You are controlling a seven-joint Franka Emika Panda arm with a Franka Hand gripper.
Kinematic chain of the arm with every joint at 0, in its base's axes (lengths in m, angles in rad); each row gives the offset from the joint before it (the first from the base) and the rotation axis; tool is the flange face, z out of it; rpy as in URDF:
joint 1: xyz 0 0 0.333 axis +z
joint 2: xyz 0 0 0 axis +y
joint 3: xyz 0 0 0.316 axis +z
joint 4: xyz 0.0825 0 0 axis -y
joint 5: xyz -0.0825 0 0.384 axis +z
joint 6: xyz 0 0 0 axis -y
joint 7: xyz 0.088 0 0 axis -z
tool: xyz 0 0 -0.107 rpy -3.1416 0 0
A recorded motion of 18 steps. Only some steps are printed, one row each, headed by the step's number.
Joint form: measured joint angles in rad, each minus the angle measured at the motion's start. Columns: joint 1, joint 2, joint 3, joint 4, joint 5, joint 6, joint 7.
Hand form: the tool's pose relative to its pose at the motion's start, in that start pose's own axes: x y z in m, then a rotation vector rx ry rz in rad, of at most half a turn. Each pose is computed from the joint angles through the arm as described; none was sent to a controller.
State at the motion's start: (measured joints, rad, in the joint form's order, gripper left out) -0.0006 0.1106 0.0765 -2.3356 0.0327 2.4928 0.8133
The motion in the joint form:
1: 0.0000 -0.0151 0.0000 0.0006 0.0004 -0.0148 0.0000
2: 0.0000 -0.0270 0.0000 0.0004 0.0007 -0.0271 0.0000
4: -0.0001 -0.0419 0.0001 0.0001 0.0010 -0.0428 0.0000
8: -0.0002 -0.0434 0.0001 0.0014 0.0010 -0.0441 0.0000
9: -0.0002 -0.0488 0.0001 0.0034 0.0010 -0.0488 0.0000
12: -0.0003 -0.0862 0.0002 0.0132 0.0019 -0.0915 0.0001
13: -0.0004 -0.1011 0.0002 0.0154 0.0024 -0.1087 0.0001
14: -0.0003 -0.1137 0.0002 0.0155 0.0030 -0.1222 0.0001
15: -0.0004 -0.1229 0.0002 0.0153 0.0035 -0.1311 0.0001
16: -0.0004 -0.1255 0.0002 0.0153 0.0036 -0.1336 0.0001
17: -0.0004 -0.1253 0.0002 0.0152 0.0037 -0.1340 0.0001
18: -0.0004 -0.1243 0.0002 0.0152 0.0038 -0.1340 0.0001
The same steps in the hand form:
1: -0.0005 0.0002 -0.0067 0.0003 0.0010 -0.0002
2: -0.0011 0.0006 -0.0117 -0.0004 0.0008 -0.0003
4: -0.0020 0.0013 -0.0178 -0.0016 0.0005 -0.0005
8: -0.0017 0.0010 -0.0190 -0.0006 0.0015 -0.0005
9: -0.0015 0.0006 -0.0221 0.0012 0.0035 -0.0007
12: -0.0020 0.0001 -0.0415 0.0037 0.0073 -0.0013
13: -0.0028 0.0006 -0.0486 0.0034 0.0075 -0.0013
14: -0.0038 0.0013 -0.0538 0.0026 0.0071 -0.0013
15: -0.0045 0.0019 -0.0577 0.0026 0.0073 -0.0011
16: -0.0047 0.0021 -0.0588 0.0026 0.0074 -0.0011
17: -0.0048 0.0021 -0.0586 0.0022 0.0068 -0.0010
18: -0.0048 0.0021 -0.0581 0.0015 0.0061 -0.0009

